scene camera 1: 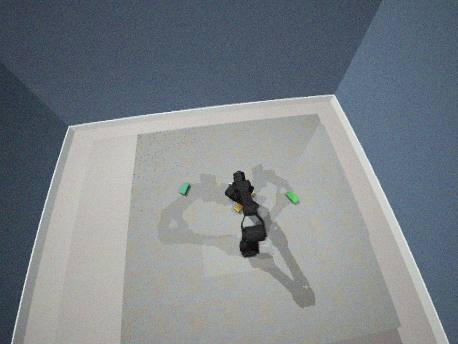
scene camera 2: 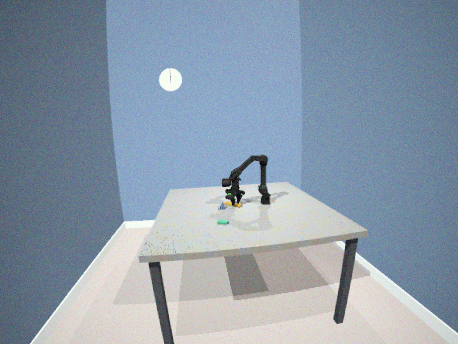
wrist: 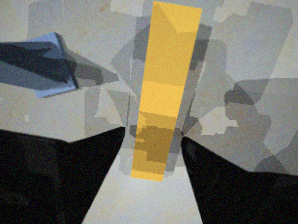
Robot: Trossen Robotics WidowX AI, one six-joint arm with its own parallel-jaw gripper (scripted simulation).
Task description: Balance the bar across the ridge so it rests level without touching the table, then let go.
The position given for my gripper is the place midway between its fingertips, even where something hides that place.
Observation:
My gripper point(wrist: 153, 135) is open, holding nothing. Further things: a yellow bar point(wrist: 171, 41).

